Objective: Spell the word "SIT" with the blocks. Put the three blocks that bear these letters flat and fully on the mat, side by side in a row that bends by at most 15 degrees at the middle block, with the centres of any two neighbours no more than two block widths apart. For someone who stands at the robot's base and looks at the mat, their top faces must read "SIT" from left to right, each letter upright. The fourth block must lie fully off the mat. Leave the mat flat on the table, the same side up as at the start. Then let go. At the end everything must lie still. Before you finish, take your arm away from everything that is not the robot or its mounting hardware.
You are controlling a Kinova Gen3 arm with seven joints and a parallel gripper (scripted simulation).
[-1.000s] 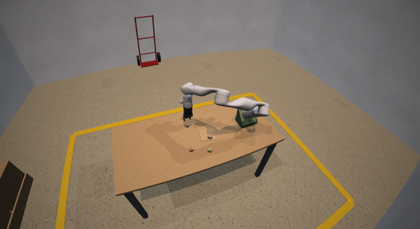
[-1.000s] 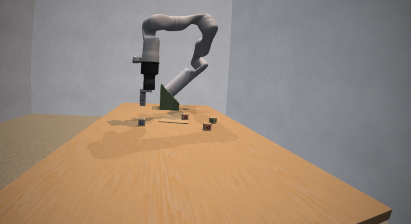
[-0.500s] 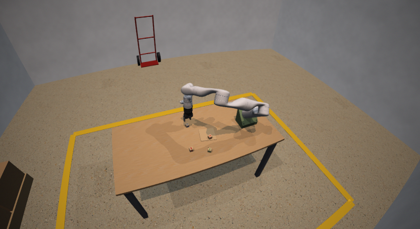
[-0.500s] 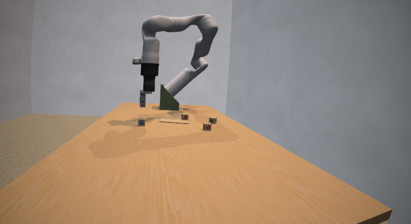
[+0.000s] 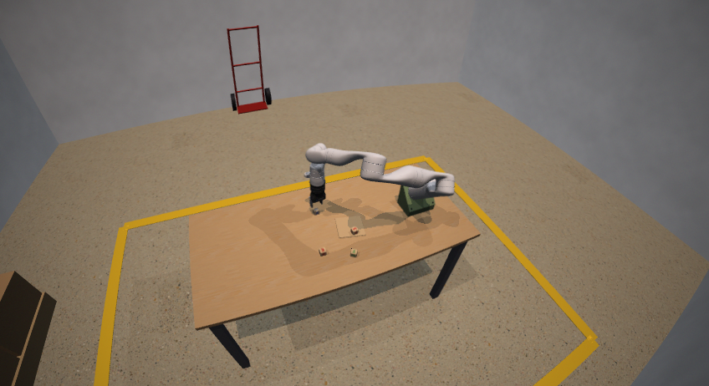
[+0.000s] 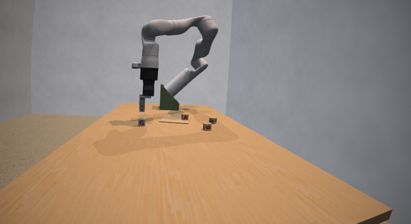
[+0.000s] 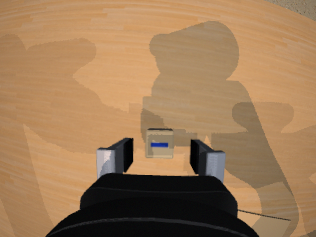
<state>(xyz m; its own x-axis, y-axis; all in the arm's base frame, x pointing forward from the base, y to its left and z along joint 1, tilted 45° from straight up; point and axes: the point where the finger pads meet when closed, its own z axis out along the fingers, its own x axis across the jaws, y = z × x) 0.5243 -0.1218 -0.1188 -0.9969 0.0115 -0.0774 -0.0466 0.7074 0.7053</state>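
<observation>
The blue-marked block is 70 mm below my hand. From my hand the other things lie so: green-marked block (340 mm to the left, 70 mm below, 60 mm behind); tan mat (170 mm to the left, 120 mm behind, 80 mm below); E block (270 mm to the left, 80 mm ahead, 70 mm below).
</observation>
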